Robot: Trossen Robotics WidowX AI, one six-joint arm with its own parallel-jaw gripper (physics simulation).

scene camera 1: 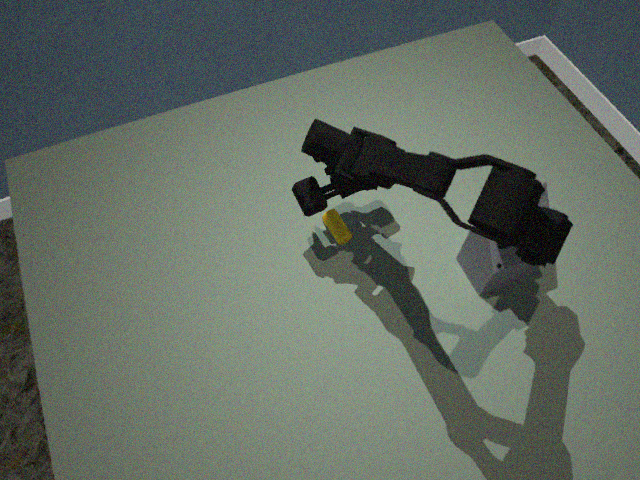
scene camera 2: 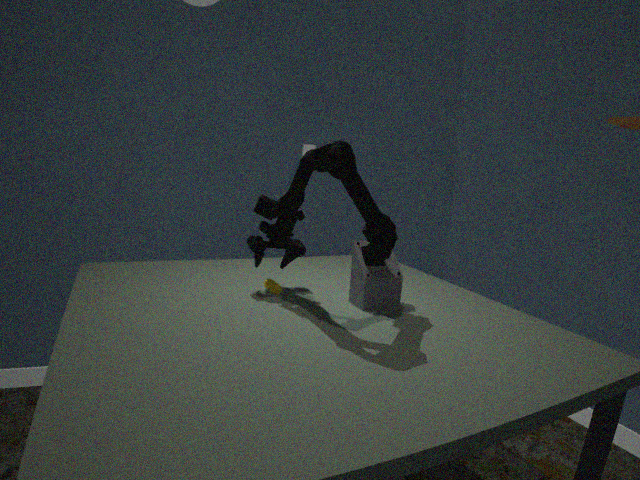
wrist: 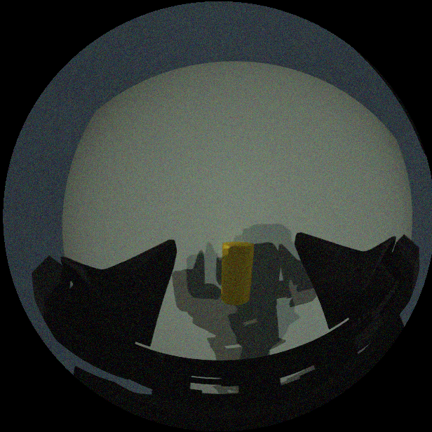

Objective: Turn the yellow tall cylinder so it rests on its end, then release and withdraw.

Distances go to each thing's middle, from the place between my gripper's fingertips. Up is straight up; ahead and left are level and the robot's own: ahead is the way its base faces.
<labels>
Right now my hand is 5 cm above the yellow tall cylinder [wrist: 237, 256] and 4 cm to the right of it.
</labels>
